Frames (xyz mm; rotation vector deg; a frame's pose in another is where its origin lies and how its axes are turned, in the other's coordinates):
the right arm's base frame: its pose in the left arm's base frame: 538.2 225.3 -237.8 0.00 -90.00 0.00
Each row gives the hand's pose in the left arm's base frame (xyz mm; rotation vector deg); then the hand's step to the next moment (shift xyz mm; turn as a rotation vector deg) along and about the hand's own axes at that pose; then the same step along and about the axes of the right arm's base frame.
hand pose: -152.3 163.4 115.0 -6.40 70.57 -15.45
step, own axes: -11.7 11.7 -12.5 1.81 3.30 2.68
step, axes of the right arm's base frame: 3.9 15.1 13.7 -1.52 2.54 -3.55
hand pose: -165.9 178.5 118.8 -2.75 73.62 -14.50
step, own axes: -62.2 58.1 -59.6 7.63 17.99 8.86
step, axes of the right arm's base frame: 31.4 76.0 63.6 -7.83 14.91 -13.29
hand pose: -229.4 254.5 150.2 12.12 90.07 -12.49
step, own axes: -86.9 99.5 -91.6 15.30 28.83 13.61
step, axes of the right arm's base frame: 87.4 120.7 60.3 -15.61 24.05 -20.69
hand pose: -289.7 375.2 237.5 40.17 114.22 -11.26
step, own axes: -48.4 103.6 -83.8 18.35 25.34 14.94
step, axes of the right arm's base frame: 99.2 100.6 -11.3 -19.40 21.84 -18.67
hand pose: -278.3 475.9 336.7 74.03 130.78 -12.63
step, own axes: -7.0 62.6 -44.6 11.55 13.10 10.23
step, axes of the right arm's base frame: 48.3 45.0 -40.0 -13.22 11.91 -9.65
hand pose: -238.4 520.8 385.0 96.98 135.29 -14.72
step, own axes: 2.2 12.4 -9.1 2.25 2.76 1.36
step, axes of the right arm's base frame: 8.0 8.4 -10.3 -1.97 2.56 -2.03
